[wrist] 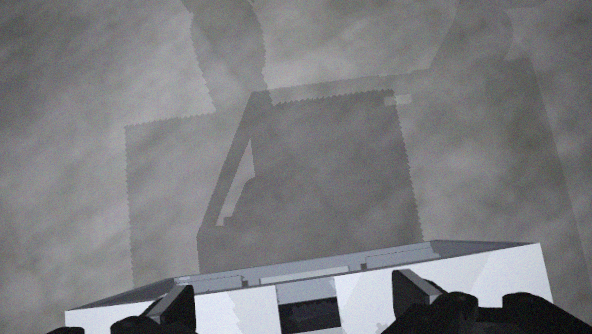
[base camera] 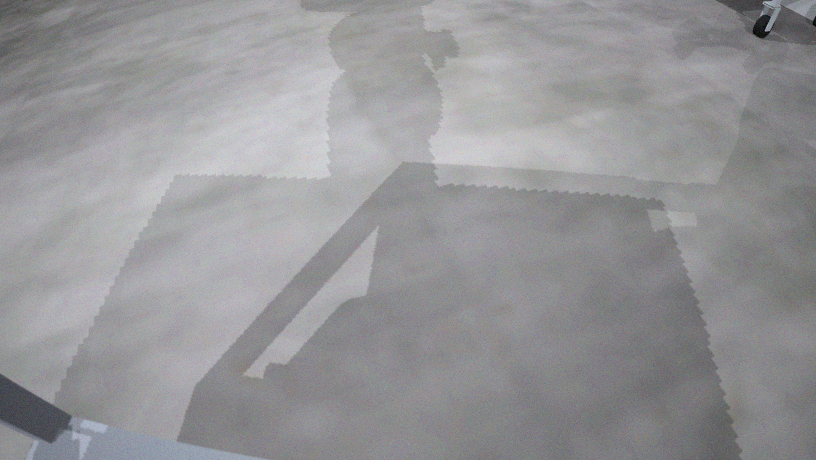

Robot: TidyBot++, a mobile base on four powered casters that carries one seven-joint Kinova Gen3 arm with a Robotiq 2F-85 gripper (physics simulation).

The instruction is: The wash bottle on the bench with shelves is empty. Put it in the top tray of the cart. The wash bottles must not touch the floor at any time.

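Frame: origin at the arm's base, x left, y back, z up, level; centimetres.
Seen in the pictures: gripper, fingertip midpoint: (wrist: 294, 300).
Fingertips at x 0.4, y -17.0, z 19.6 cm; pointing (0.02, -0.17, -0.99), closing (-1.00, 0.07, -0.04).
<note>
A point is followed by its place in that frame.
My gripper (wrist: 294, 300) @(x 0.4, y -17.0, z 19.6 cm) is open and empty in the wrist view, with its two dark fingertips wide apart at the bottom. It hangs over the white top of the robot's own base. The gripper does not show in the base camera view. The wash bottle, the bench with shelves and the cart's top tray do not show in either view. A black caster wheel (base camera: 761, 26) @(x -68.7, y -104.7, z -36.6 cm) on a white leg stands at the top right corner of the base camera view; whether it belongs to the cart I cannot tell.
The robot's white base (wrist: 490, 280) @(x -18.8, y -12.2, z -1.4 cm) fills the lower part of the wrist view. A pale edge and a dark bar (base camera: 31, 405) show at the bottom left of the base camera view. Shadows of the robot and its arm lie across the grey floor (base camera: 240, 131) @(x 29.7, y -58.0, z -39.6 cm) (wrist: 75, 175) @(x 47.6, y -39.0, z -39.6 cm).
</note>
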